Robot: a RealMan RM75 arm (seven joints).
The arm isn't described. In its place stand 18 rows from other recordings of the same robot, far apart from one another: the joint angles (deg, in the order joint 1, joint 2, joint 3, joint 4, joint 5, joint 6, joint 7), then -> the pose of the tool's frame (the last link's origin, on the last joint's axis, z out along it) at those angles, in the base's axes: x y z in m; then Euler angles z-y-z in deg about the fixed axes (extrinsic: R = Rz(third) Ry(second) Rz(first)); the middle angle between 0 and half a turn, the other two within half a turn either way.
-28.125 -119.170 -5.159 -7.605 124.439 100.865 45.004 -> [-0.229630, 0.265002, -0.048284, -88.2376, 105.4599, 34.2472]
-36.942 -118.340 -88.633 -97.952 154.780 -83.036 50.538 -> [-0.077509, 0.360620, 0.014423, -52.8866, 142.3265, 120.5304]
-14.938 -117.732 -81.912 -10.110 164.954 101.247 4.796 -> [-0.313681, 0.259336, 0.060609, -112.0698, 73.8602, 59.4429]
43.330 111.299 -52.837 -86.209 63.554 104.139 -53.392 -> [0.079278, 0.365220, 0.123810, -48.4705, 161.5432, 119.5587]
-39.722 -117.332 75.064 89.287 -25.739 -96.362 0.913 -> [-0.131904, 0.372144, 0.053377, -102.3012, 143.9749, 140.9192]
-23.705 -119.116 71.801 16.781 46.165 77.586 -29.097 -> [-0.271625, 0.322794, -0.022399, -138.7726, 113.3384, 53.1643]
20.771 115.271 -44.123 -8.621 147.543 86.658 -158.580 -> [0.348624, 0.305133, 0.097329, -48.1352, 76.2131, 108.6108]
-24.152 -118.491 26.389 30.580 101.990 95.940 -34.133 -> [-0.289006, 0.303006, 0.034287, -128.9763, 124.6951, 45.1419]
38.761 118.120 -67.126 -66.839 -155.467 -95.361 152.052 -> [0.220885, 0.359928, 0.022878, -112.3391, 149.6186, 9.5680]
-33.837 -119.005 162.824 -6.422 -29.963 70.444 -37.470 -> [-0.305621, 0.314098, -0.070396, -140.3874, 136.9357, 62.8644]
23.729 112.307 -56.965 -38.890 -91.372 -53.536 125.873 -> [0.326892, 0.380601, 0.058054, -2.6243, 128.5447, 94.5127]
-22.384 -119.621 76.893 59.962 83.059 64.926 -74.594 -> [-0.170236, 0.357308, -0.008155, -142.0316, 137.4044, 42.8506]
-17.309 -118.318 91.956 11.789 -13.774 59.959 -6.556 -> [-0.384484, 0.305279, 0.020626, -129.5797, 89.8538, 93.9711]
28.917 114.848 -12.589 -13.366 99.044 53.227 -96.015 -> [0.387857, 0.362710, 0.067324, 1.9474, 99.0861, 85.9973]
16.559 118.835 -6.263 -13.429 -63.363 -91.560 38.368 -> [0.375141, 0.257568, 0.111630, -35.6727, 69.4111, 103.8304]
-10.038 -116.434 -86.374 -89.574 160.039 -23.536 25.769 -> [-0.198358, 0.380076, 0.064457, -107.1104, 110.1026, 95.7746]
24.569 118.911 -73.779 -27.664 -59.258 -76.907 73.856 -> [0.234797, 0.330341, -0.029308, -2.6614, 123.7332, 138.8189]
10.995 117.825 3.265 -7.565 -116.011 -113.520 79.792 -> [0.323156, 0.185636, 0.019896, 18.0087, 101.3550, 131.0733]
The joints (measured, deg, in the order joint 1, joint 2, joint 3, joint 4, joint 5, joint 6, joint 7), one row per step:
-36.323, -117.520, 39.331, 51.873, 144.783, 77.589, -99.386
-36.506, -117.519, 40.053, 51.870, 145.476, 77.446, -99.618
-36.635, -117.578, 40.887, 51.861, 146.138, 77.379, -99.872
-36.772, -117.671, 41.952, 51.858, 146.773, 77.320, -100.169
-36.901, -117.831, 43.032, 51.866, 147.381, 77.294, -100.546
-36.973, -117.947, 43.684, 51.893, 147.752, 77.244, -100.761
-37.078, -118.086, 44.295, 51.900, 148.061, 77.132, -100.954
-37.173, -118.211, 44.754, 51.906, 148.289, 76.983, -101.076
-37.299, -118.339, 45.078, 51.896, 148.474, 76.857, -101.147
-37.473, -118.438, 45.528, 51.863, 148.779, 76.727, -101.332
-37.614, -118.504, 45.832, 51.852, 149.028, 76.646, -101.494
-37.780, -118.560, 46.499, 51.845, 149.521, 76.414, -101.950
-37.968, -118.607, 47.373, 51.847, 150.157, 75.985, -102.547
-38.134, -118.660, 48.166, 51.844, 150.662, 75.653, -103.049
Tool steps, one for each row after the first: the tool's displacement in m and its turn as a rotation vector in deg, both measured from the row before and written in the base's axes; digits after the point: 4 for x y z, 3 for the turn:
0.0005, 0.0005, -0.0013, -0.596, 0.959, -0.136
0.0005, -0.0001, -0.0021, -0.759, 0.908, -0.123
0.0010, -0.0001, -0.0028, -0.916, 0.970, -0.217
0.0013, -0.0003, -0.0034, -0.949, 0.871, -0.163
0.0008, -0.0002, -0.0020, -0.535, 0.544, -0.125
0.0011, 0.0001, -0.0021, -0.456, 0.471, -0.171
0.0009, 0.0002, -0.0017, -0.296, 0.366, -0.178
0.0011, 0.0004, -0.0015, -0.233, 0.257, -0.189
0.0011, 0.0005, -0.0016, -0.320, 0.413, -0.160
0.0009, 0.0004, -0.0010, -0.215, 0.310, -0.098
0.0008, 0.0006, -0.0014, -0.305, 0.694, -0.016
0.0008, 0.0010, -0.0014, -0.240, 0.967, -0.036
0.0009, 0.0008, -0.0015, -0.259, 0.798, -0.076

